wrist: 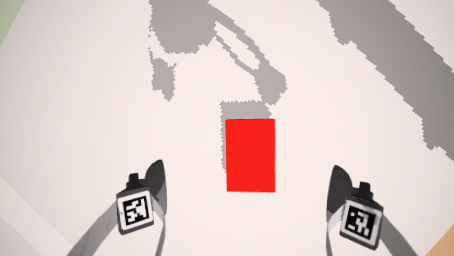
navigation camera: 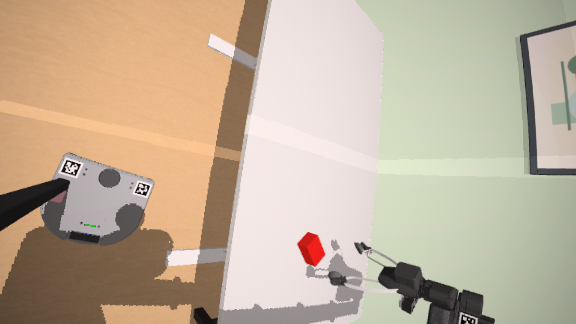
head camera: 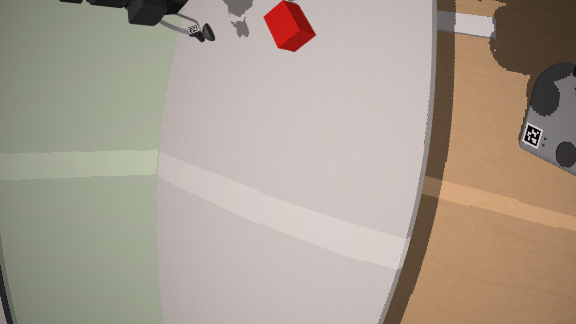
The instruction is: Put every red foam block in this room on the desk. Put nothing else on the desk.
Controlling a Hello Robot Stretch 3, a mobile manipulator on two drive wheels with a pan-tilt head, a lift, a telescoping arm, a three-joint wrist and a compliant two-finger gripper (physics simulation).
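Where they show: gripper, between the fingertips: (wrist: 245, 182) (navigation camera: 342, 260) (head camera: 239, 13); robot's base, origin of its link: (navigation camera: 109, 177) (head camera: 565, 153).
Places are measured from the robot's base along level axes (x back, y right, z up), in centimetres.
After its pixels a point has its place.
Observation:
A red foam block (head camera: 289, 26) @(x 2.0, y 56.4, z 76.5 cm) (navigation camera: 311, 249) @(x 2.1, y 56.2, z 76.5 cm) (wrist: 250, 155) @(x 2.5, y 59.0, z 76.5 cm) rests on the pale desk (head camera: 300, 125) @(x -15.6, y 51.3, z 72.0 cm) (navigation camera: 315, 90) @(x -51.6, y 43.6, z 72.0 cm) (wrist: 75, 100) @(x -13.7, y 83.7, z 72.0 cm). My gripper (navigation camera: 349, 263) @(x 2.3, y 58.8, z 86.8 cm) (wrist: 245, 182) @(x 2.3, y 58.8, z 86.8 cm) is open and empty, its fingers wide apart. In the navigation camera it is above the desk on the wall side of the block, apart from it. In the wrist view the block's top face shows between and slightly beyond the two fingers, touching neither. In the head camera one finger shows at the top edge and the rest of the gripper is partly cut off.
My wheeled base (head camera: 555, 120) @(x 7.4, y 6.9, z 16.0 cm) (navigation camera: 90, 200) @(x 9.8, y -3.0, z 16.0 cm) stands on the wooden floor (head camera: 500, 260) @(x -43.2, y 7.8, z 0.0 cm) (navigation camera: 125, 75) @(x -47.3, y -12.2, z 0.0 cm) beside the desk. A green wall (head camera: 75, 90) @(x -22.8, y 104.8, z 103.4 cm) (navigation camera: 450, 100) @(x -72.7, y 94.8, z 104.5 cm) runs along the desk's far side, with a framed picture (navigation camera: 533, 125) @(x -57.0, y 95.6, z 131.7 cm) on it. White desk feet (head camera: 475, 25) (navigation camera: 222, 46) reach out from under the desk.

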